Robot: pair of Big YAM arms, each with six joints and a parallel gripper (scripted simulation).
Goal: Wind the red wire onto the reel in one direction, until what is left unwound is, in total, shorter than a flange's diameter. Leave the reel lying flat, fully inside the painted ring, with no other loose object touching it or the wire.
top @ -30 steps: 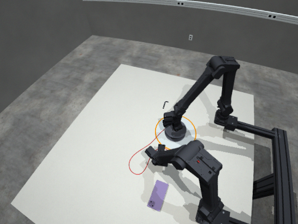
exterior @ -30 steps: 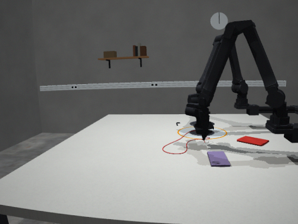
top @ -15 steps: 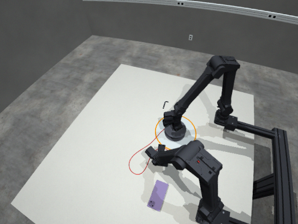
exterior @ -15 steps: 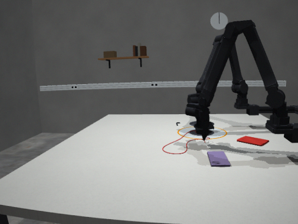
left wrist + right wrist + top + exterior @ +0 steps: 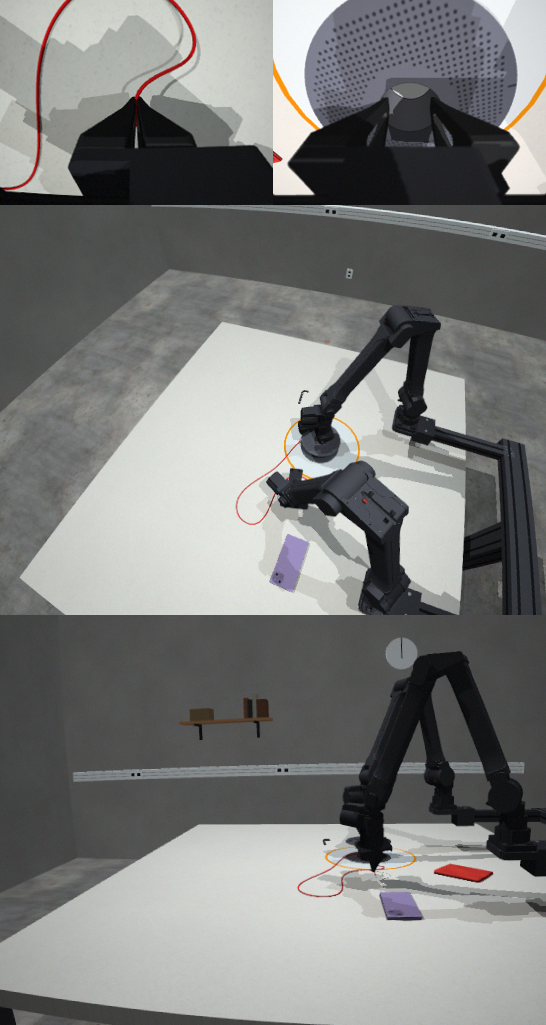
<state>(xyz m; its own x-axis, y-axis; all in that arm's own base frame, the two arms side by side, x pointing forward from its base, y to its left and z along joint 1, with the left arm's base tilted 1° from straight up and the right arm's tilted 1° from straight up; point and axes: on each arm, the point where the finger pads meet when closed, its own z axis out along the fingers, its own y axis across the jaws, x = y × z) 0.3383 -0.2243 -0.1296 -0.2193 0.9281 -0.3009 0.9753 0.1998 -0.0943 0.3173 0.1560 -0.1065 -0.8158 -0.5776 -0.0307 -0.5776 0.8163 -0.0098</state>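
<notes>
The orange painted ring lies 60 mm below my right hand, 10 mm to the right of it and 10 mm behind it. The rest, counted from my right hand: dark grey reel 30 mm below; small black hex key 270 mm to the right, 160 mm ahead, 60 mm below.
</notes>
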